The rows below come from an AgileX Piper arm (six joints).
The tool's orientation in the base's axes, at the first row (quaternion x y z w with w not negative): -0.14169, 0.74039, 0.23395, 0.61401
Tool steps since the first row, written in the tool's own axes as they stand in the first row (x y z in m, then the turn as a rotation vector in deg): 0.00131, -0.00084, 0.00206, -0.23, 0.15, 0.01; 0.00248, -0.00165, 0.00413, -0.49, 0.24, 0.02; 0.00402, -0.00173, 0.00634, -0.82, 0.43, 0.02; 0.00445, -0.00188, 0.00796, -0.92, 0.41, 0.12; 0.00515, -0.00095, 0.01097, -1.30, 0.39, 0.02; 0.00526, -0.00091, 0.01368, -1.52, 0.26, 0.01; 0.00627, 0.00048, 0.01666, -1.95, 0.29, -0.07; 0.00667, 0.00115, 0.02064, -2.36, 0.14, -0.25; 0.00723, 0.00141, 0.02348, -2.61, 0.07, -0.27; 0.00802, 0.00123, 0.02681, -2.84, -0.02, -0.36; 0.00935, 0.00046, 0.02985, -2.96, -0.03, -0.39
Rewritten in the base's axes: 0.00188, 0.00046, -0.00170, -0.02, 0.11, 0.25; 0.00379, 0.00094, -0.00327, 0.00, 0.18, 0.52; 0.00538, 0.00214, -0.00509, -0.03, 0.31, 0.87; 0.00673, 0.00289, -0.00575, 0.09, 0.34, 0.95; 0.00866, 0.00530, -0.00669, 0.09, 0.24, 1.33; 0.01090, 0.00675, -0.00716, 0.19, 0.11, 1.53; 0.01251, 0.00956, -0.00831, 0.20, 0.06, 1.96; 0.01545, 0.01224, -0.00913, 0.21, -0.19, 2.36; 0.01760, 0.01398, -0.01002, 0.27, -0.28, 2.60; 0.02034, 0.01562, -0.01127, 0.29, -0.42, 2.82; 0.02301, 0.01665, -0.01312, 0.30, -0.46, 2.94
